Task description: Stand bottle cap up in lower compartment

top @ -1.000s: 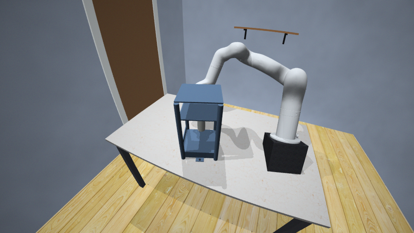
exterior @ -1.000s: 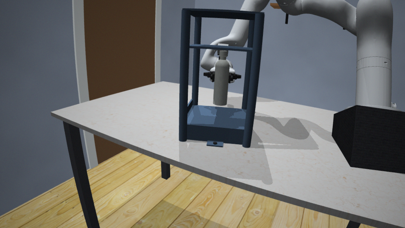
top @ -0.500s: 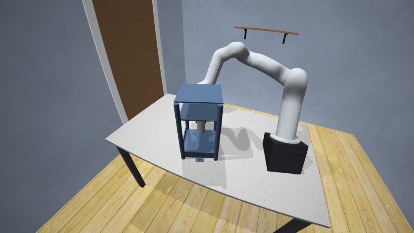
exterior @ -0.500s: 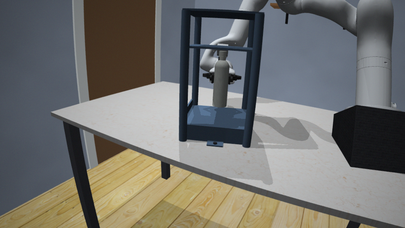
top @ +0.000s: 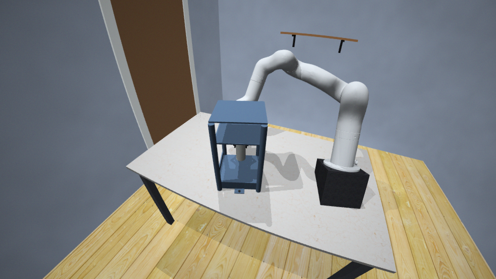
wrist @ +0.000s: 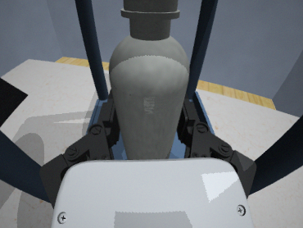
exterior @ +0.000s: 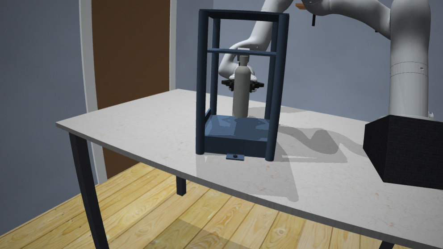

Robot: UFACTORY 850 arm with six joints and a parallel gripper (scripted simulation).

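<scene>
Right now the shelving unit is 2 cm behind my hand, 5 cm to the left of it and 3 cm above it.
</scene>
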